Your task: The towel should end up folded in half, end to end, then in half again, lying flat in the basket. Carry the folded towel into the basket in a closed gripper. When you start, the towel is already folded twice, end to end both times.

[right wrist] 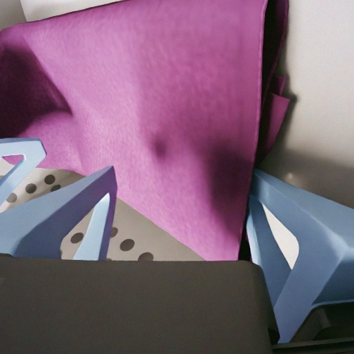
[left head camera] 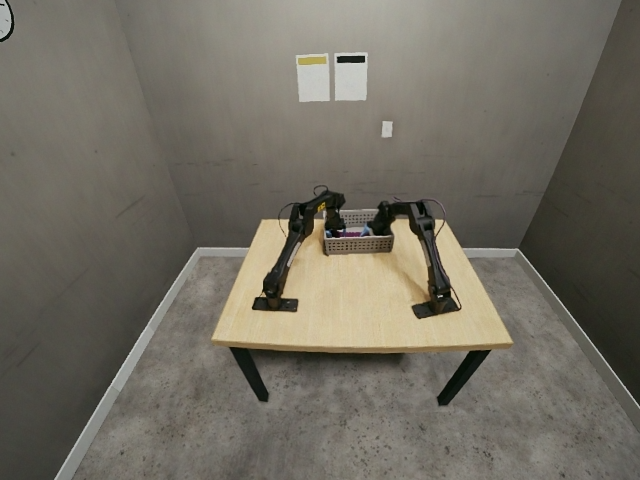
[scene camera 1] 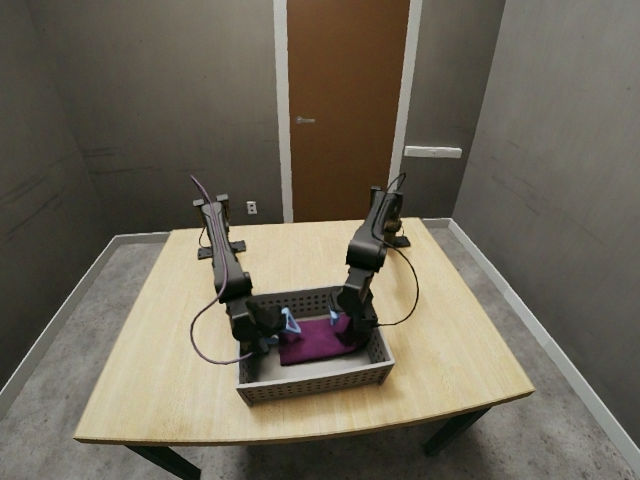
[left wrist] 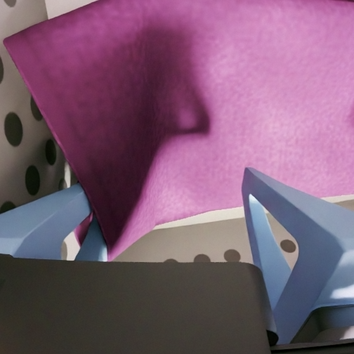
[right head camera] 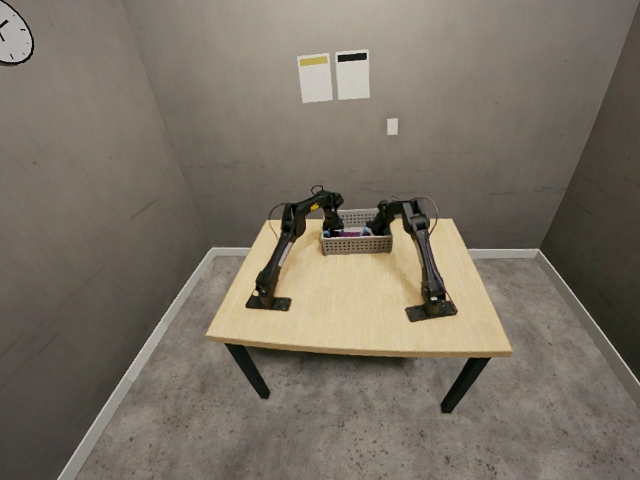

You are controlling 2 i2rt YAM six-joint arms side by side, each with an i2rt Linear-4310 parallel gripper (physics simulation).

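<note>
The purple towel lies as a folded rectangle inside the grey basket. Its surface has shallow dents, and layered edges show at the right in the right wrist view. My left gripper is open inside the basket, with a towel corner loosely between its spread fingers. My right gripper is open at the towel's other end, with a towel corner between its parted fingers. The towel's underside is hidden, so I cannot count its layers.
The basket's perforated walls stand close around both grippers. The basket stands on the wooden table, toward the far edge in both head views. One finger of the left gripper shows at the left edge of the right wrist view.
</note>
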